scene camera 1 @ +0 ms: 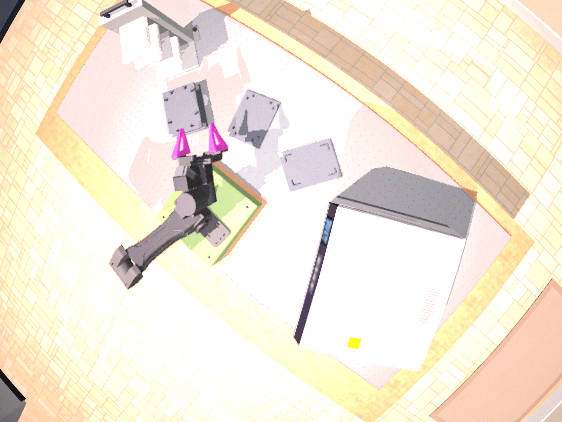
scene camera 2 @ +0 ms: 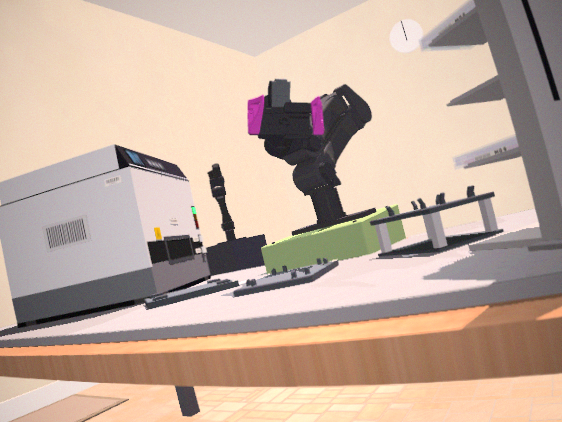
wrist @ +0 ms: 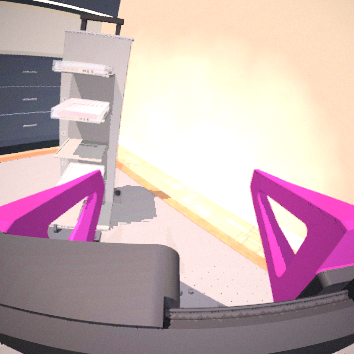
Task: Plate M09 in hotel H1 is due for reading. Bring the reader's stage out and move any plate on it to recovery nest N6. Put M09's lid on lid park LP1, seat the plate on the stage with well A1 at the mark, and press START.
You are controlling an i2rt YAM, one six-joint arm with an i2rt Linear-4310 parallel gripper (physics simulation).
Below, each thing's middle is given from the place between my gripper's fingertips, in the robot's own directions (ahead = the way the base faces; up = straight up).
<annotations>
Now: the grey nest plate (scene camera 1: 312, 164) 100 mm ahead of my hand, 250 mm to the right of it and 280 mm below it. Also, from my hand: plate reader (scene camera 2: 121, 217): 30 mm ahead, 630 mm to the right, 150 mm below.
</annotations>
